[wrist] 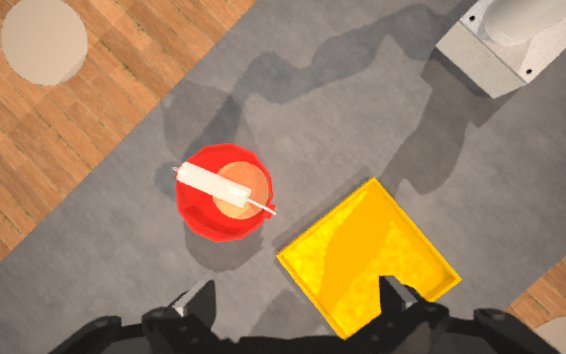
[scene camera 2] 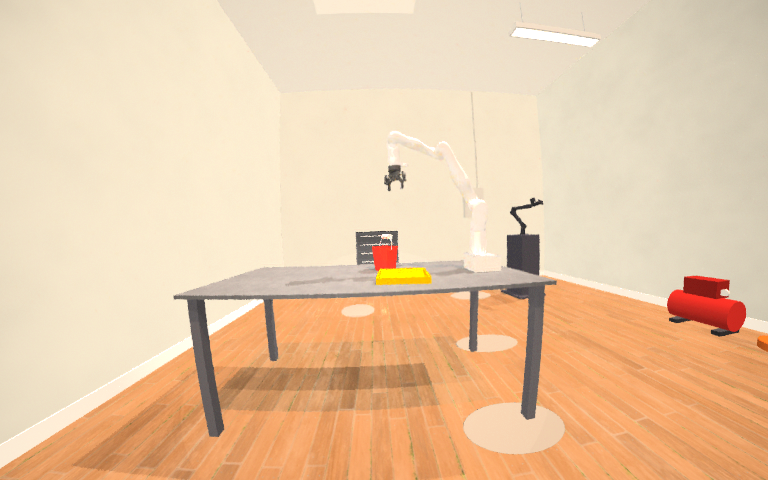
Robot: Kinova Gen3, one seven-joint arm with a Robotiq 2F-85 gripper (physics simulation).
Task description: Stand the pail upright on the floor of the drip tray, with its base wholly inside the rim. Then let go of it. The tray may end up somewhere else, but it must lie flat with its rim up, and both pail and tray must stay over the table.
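Note:
A red pail stands upright on the table, outside the tray. Its wire handle with a white grip stands up over the pail's mouth. A yellow drip tray lies flat with its rim up, beside the pail and nearer the scene camera. My gripper is open and empty, pointing down high above the pail and tray. In the wrist view the right finger covers part of the tray's near side.
The grey table carries the arm's white base at its right. The table's edge with the floor beyond shows at the upper left and lower right of the wrist view. A dark drawer cabinet stands behind the table.

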